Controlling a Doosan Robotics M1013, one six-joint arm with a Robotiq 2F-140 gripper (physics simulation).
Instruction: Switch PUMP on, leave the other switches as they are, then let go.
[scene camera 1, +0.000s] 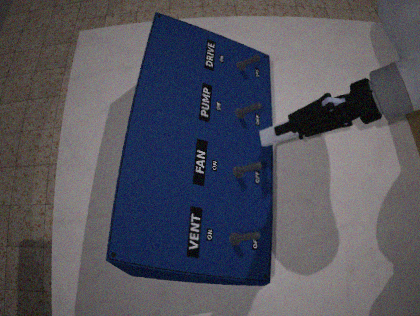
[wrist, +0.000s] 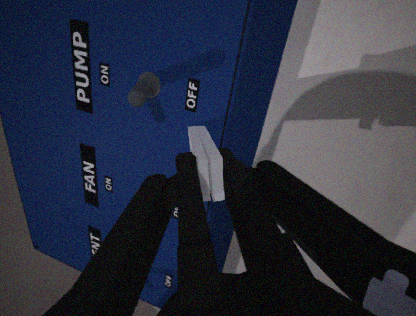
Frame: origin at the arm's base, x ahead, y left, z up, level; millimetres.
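Seen in the pictures: gripper, between the fingertips: (scene camera 1: 262, 139) (wrist: 197, 142).
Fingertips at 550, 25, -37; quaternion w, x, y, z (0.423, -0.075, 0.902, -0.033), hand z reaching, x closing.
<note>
Pixels of each thing's top centre, then the offset from my fingertips to it, as dx, dy, dz. "spot": a spot on its surface instead. Level surfaces: height alone.
- PUMP switch lever, centre of its top: (wrist: 118, 92) (scene camera 1: 251, 103) +24, -42, +60
- DRIVE lever, a spot on its surface: (scene camera 1: 248, 62) spot: +18, -157, +42
- FAN lever, a spot on its surface: (scene camera 1: 247, 170) spot: +39, +83, +42
- VENT lever, a spot on its surface: (scene camera 1: 245, 237) spot: +49, +199, +46
- pale table surface, height of its surface: dz -71
The PUMP switch lever (scene camera 1: 249, 110) (wrist: 145, 89) stands between its ON and OFF labels. In the scene view it slants toward OFF, like the DRIVE lever (scene camera 1: 248, 62), the FAN lever (scene camera 1: 247, 170) and the VENT lever (scene camera 1: 245, 237). In the wrist view it is seen nearly end-on. My gripper (scene camera 1: 266, 137) (wrist: 197, 142) is shut and empty, its pale fingertips together. They show over the right edge of the blue panel, between the PUMP and FAN levers and apart from both. The FAN and VENT levers are hidden in the wrist view.
The blue switch box (scene camera 1: 160, 150) (wrist: 40, 165) stands on a pale table surface (scene camera 1: 310, 300). The arm reaches in from the right. Shadows lie on the table at both sides of the box. The tiled floor (scene camera 1: 30, 125) shows beyond the table.
</note>
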